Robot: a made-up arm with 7 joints. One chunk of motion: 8 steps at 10 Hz.
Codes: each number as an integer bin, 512 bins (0 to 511) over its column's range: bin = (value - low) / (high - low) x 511, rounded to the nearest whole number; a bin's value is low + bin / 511 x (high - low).
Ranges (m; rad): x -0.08..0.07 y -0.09..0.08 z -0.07..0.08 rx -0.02..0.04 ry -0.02..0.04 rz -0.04..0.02
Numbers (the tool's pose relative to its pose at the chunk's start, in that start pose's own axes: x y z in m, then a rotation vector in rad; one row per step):
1: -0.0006 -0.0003 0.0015 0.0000 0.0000 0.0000
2: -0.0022 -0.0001 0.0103 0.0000 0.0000 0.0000
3: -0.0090 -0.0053 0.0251 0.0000 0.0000 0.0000
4: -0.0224 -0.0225 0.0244 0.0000 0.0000 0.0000
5: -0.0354 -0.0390 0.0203 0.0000 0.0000 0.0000
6: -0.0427 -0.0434 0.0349 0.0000 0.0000 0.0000
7: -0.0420 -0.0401 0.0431 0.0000 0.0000 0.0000
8: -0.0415 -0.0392 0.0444 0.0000 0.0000 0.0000
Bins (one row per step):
1: 270 270 244 170 170 341
2: 265 270 274 170 170 341
3: 242 255 324 170 170 341
4: 196 203 322 170 170 341
5: 152 153 308 170 170 341
6: 127 140 357 170 170 341
7: 129 150 385 170 170 341
8: 131 153 390 170 170 341

